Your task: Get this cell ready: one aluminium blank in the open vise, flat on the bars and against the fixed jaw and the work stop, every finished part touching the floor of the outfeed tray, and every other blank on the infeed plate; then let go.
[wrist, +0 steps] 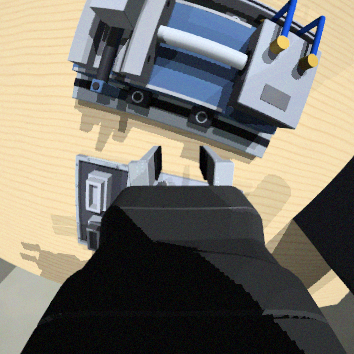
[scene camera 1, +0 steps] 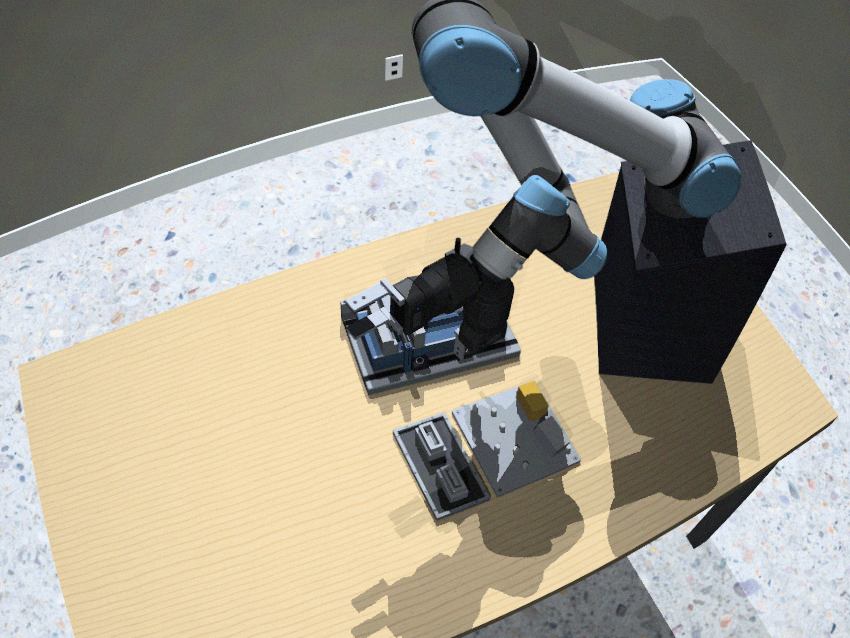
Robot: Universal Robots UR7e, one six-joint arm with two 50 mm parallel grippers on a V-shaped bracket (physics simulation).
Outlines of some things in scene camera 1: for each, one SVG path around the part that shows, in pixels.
A yellow block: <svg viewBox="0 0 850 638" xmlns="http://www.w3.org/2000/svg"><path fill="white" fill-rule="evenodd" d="M534 380L518 386L516 398L530 422L546 416L549 407Z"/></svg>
A grey aluminium blank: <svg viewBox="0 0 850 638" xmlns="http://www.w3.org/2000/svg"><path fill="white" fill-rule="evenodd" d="M550 416L539 423L533 433L552 458L564 450L571 441L553 416Z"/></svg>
A finished part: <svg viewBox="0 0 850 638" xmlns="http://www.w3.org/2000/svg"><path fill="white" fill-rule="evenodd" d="M432 421L415 428L415 436L428 461L446 456L447 451Z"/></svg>
